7 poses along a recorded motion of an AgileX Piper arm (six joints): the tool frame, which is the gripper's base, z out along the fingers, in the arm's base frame.
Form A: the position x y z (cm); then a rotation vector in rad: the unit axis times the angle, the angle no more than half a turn.
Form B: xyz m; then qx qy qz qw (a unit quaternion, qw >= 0). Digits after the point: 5 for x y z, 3 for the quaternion.
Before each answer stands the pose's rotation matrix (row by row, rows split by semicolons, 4 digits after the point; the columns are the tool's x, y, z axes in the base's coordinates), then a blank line. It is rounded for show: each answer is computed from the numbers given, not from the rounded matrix.
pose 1, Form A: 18.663 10.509 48.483 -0.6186 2.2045 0.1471
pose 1, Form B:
-0.5412 -0.4786 0.6914; -0.3825 0.8723 0.3045; -0.7488 -0.0997 -0.6552

0.18663 0.10509 0.48483 -0.246 0.876 0.058 0.411
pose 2, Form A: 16.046 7.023 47.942 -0.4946 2.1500 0.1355
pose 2, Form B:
-0.5169 -0.3968 0.7586; -0.2984 0.9140 0.2748; -0.8024 -0.0843 -0.5908

0.16046 0.07023 0.47942 -0.200 0.869 0.055 0.449
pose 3, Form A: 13.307 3.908 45.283 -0.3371 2.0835 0.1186
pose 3, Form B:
-0.4782 -0.2864 0.8302; -0.1904 0.9567 0.2204; -0.8573 -0.0526 -0.5120

0.13307 0.03908 0.45283 -0.139 0.858 0.049 0.492
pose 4, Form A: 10.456 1.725 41.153 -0.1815 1.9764 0.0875
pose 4, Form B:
-0.3922 -0.1679 0.9044; -0.0873 0.9856 0.1451; -0.9157 -0.0221 -0.4012

0.10456 0.01725 0.41153 -0.077 0.834 0.037 0.546
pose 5, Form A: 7.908 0.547 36.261 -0.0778 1.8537 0.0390
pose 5, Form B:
-0.2789 -0.0738 0.9575; -0.0335 0.9972 0.0671; -0.9597 -0.0133 -0.2805

0.07908 0.00547 0.36261 -0.034 0.799 0.017 0.600
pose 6, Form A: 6.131 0.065 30.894 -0.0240 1.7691 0.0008
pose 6, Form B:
-0.1969 -0.0167 0.9803; -0.0158 0.9998 0.0138; -0.9803 -0.0128 -0.1972

0.06131 0.00065 0.30894 -0.010 0.774 0.000 0.634
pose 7, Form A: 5.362 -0.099 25.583 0.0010 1.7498 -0.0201
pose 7, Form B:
-0.1782 0.0120 0.9839; -0.0106 0.9998 -0.0141; -0.9839 -0.0130 -0.1780

0.05362 -0.00099 0.25583 0.000 0.767 -0.009 0.641
